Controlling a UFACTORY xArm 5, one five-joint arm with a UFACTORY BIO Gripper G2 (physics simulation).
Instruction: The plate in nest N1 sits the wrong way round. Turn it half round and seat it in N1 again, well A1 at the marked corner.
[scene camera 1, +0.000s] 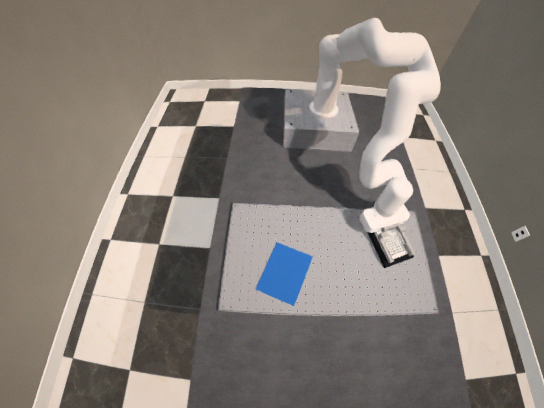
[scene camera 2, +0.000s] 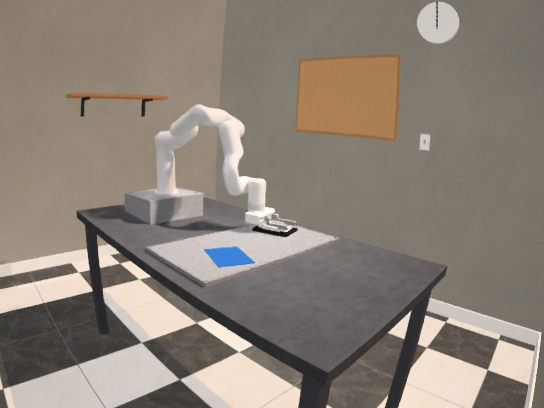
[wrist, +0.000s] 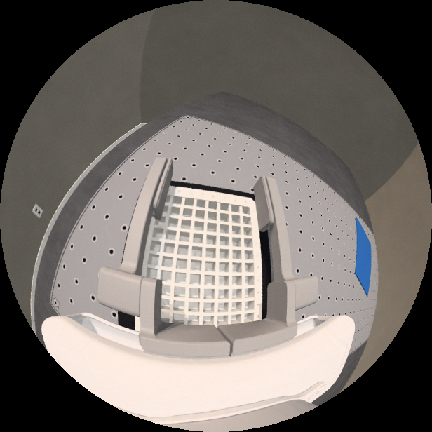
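Observation:
The white plate (scene camera 1: 393, 244) (scene camera 2: 273, 227) (wrist: 210, 255), with a grid of square wells, lies level at the black nest (scene camera 1: 378, 251) (scene camera 2: 274, 232) (wrist: 266, 272). My gripper (scene camera 1: 400, 256) (scene camera 2: 290, 224) (wrist: 214, 195) is shut on the plate, one finger against each long side. Black nest shows beside the right finger and past the plate's far edge in the wrist view. The near end of the plate is hidden by the gripper body there. I cannot tell whether the plate rests fully in the nest or is slightly raised. The well labels and the corner mark cannot be read.
A blue rectangle (scene camera 1: 284, 274) (scene camera 2: 229, 256) (wrist: 363, 257) lies on the perforated grey board (scene camera 1: 345, 295) (scene camera 2: 175, 249) (wrist: 95, 235), well apart from the nest. The arm's grey base block (scene camera 1: 320, 139) (scene camera 2: 175, 207) stands behind the board on the dark table (scene camera 1: 320, 360) (scene camera 2: 320, 300).

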